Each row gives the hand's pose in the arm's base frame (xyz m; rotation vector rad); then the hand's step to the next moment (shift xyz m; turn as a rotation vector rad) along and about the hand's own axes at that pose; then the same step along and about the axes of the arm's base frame.
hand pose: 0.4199 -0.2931 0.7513 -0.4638 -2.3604 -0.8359
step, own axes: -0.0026 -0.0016 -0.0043 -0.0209 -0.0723 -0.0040
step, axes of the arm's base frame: 0.0030 -0.0043 0.0004 -0.0179 -0.0589 -0.0434
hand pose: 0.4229 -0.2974 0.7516 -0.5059 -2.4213 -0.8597
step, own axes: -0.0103 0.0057 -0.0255 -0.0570 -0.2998 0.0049
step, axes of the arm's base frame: 0.0198 -0.0145 0.0137 -0.1054 -0.2250 -0.1772
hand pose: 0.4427 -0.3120 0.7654 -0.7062 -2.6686 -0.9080
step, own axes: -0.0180 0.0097 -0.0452 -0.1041 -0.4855 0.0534
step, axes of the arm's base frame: 0.0233 -0.0281 0.0336 -0.1635 -0.3404 -0.3268
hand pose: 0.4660 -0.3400 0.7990 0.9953 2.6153 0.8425
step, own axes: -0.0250 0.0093 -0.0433 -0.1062 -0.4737 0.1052
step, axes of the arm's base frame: 0.0069 -0.0299 0.0406 -0.1354 -0.3121 -0.3619
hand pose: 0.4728 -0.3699 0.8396 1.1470 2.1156 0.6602
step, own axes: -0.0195 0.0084 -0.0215 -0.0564 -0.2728 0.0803
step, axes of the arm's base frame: -0.0030 -0.0153 0.0259 -0.0656 -0.1732 -0.2231
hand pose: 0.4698 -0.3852 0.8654 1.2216 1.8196 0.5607
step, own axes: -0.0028 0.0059 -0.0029 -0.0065 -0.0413 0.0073
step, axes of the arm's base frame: 0.0011 0.0002 0.0071 -0.0143 -0.0239 -0.0320
